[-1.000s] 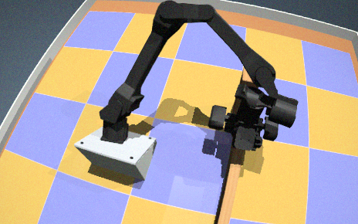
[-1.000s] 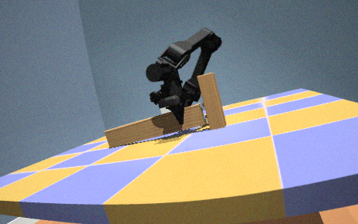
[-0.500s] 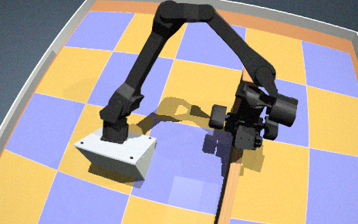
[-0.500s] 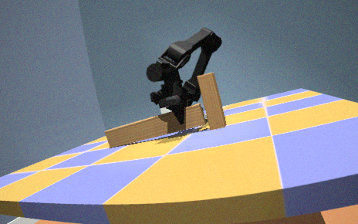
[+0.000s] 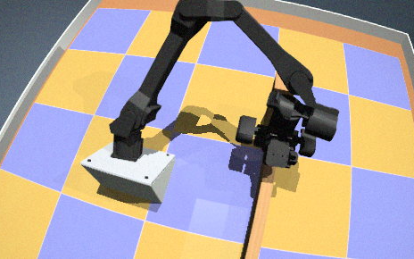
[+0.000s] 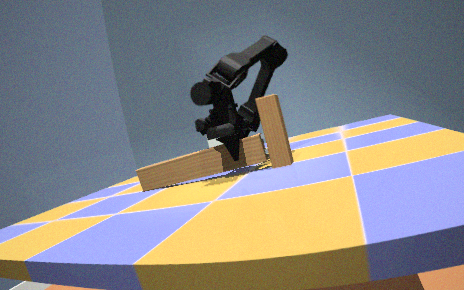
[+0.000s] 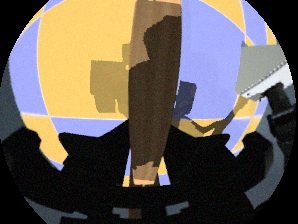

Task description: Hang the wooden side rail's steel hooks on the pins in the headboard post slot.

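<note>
Right now the headboard post is 110 mm to the left of my gripper tip, 40 mm above it and 10 mm ahead of it.
</note>
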